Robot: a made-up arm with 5 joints.
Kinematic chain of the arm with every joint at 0, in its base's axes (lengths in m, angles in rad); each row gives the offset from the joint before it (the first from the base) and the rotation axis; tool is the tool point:
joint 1: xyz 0 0 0.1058 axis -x
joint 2: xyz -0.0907 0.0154 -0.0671 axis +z
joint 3: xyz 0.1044 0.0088 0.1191 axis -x
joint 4: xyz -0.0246 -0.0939 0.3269 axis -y
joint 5: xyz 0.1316 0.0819 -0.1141 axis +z
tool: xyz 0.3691 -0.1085 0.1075
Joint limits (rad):
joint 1: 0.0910..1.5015
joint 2: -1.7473..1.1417
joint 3: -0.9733..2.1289
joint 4: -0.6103..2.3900
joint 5: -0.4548..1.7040
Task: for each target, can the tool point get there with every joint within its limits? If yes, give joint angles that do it. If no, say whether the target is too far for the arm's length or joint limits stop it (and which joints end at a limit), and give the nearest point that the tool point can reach.
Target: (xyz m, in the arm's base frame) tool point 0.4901 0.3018 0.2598
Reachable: yes | joints 0.7219 0.1780 -0.0808 -0.1125 0.3619
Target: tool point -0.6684 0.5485 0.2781
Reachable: yes | joints 0.3363 0.6486 1.3580 2.1635 -0.0485
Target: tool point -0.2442 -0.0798 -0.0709
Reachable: no: joint limits stop it (at a limit: joint 1, joint 2, joint 4, joint 5) | nearest point -0.3136 -0.1738 -0.2795 | short by 0.239 m
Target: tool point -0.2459 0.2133 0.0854
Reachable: no: joint limits stop it (at a limit: joint 1, joint 2, joint 4, joint 5) | nearest point -0.3777 0.3955 0.0199 | short by 0.234 m
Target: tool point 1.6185 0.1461 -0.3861
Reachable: no: too far | nearest point 0.7376 0.0979 -0.1387 | short by 0.916 m
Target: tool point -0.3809 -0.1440 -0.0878
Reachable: no: joint limits stop it (at a limit: joint 2, joint 4, joint 5) | nearest point -0.5089 -0.2302 -0.2037 | short by 0.193 m
